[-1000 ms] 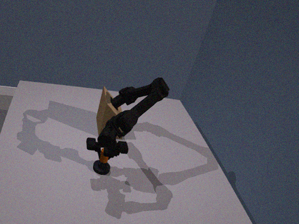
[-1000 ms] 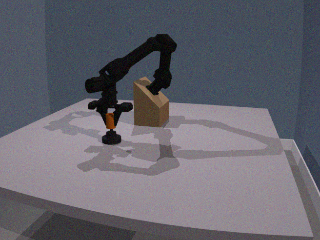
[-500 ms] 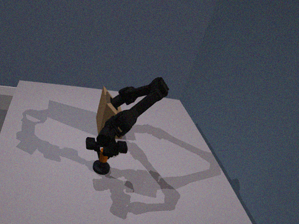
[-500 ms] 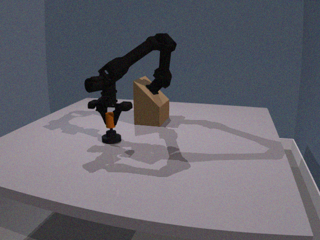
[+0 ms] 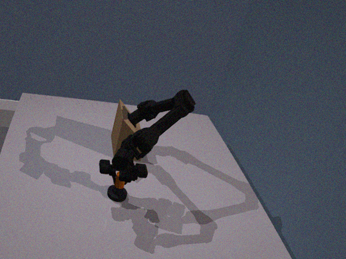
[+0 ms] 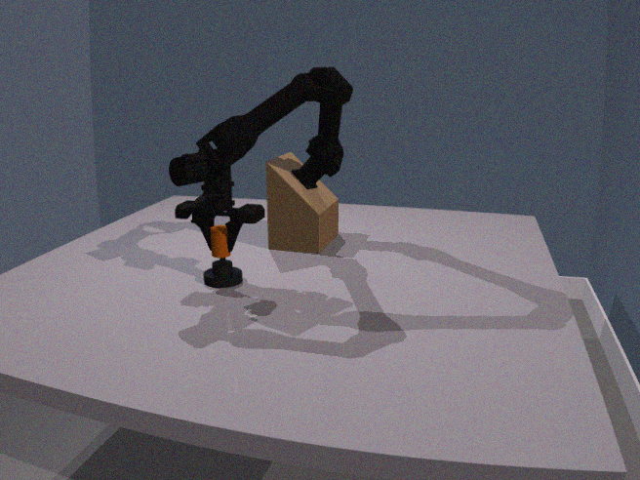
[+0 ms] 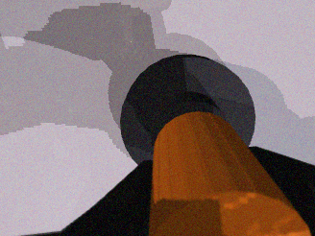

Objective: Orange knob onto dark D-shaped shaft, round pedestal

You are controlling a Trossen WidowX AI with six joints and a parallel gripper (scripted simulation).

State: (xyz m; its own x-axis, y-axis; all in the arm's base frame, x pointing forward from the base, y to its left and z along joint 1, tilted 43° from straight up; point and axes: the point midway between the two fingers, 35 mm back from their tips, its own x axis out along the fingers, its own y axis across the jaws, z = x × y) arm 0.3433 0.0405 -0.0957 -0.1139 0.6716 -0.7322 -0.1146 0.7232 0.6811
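Now: gripper tip 20 mm below the orange knob. Round my gripper tip: dark round pedestal: 40 mm below.
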